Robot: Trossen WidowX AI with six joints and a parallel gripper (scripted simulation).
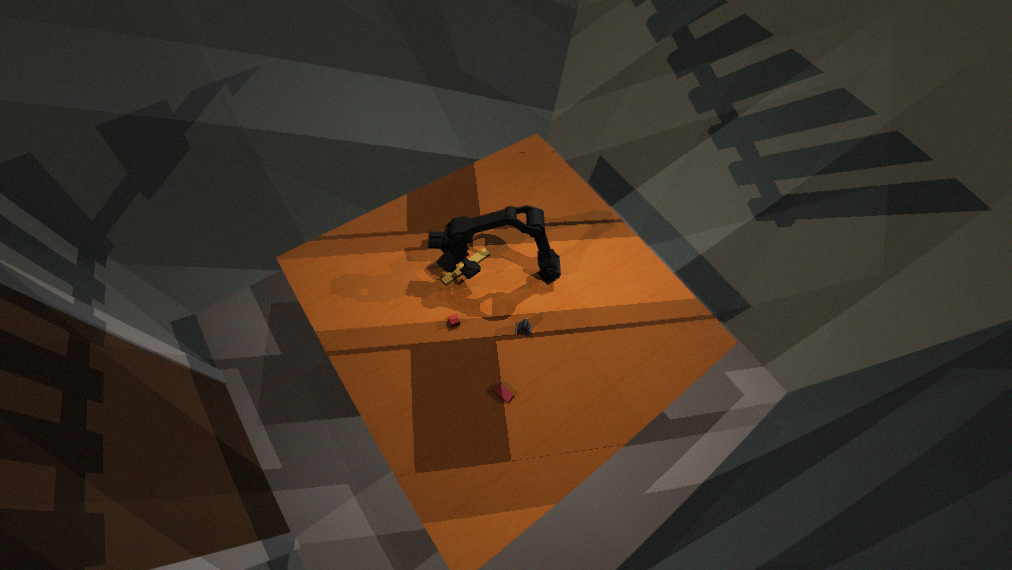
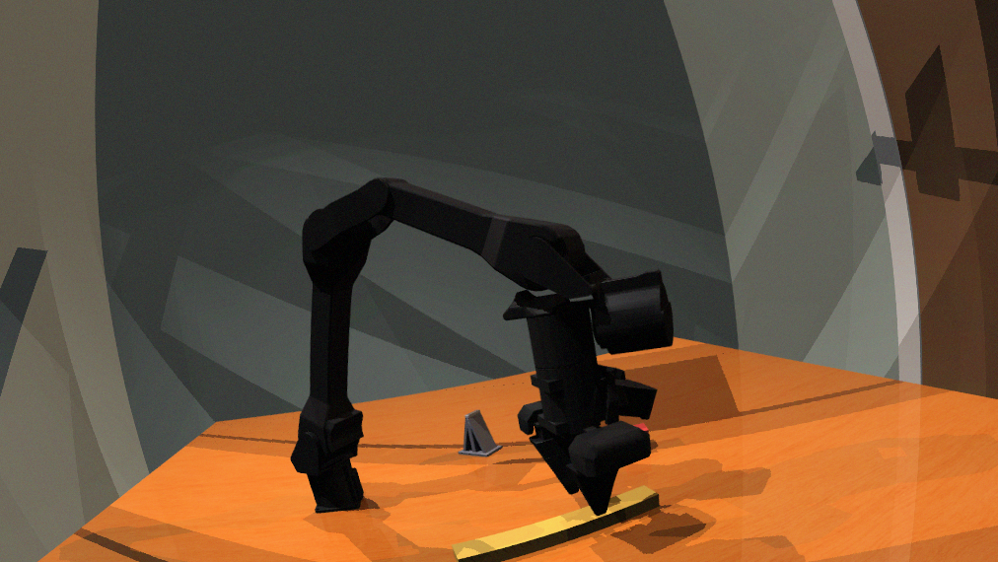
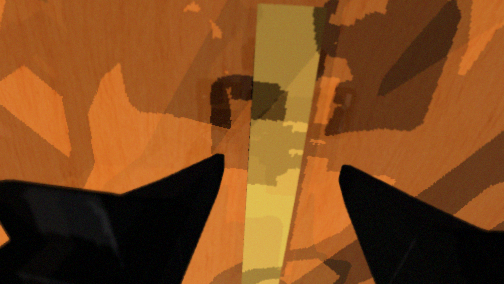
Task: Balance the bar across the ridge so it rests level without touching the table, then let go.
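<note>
My gripper tip is 30 mm past the yellow bar and 20 mm above it. Round my gripper tip: flat pink block (130 mm ahead, 480 mm to the left, 20 mm below); red cube (130 mm ahead, 170 mm to the left, 20 mm below).
</note>
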